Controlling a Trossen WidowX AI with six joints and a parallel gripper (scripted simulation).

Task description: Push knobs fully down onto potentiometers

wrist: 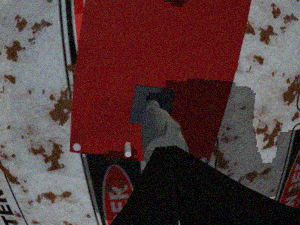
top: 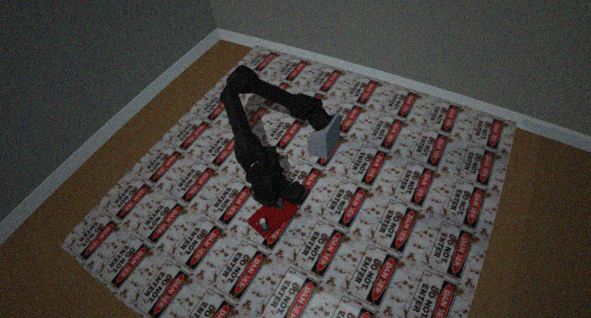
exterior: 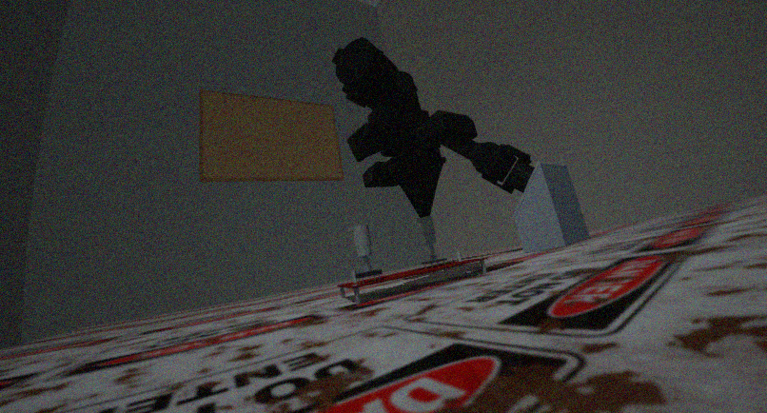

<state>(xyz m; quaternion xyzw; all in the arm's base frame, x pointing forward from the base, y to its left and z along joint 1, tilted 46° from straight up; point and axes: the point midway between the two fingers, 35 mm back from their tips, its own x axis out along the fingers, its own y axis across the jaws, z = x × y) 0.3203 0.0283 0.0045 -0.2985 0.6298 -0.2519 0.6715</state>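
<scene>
Now: the knob 100 mm ahead of my gripper tip and 20 mm below it.
</scene>
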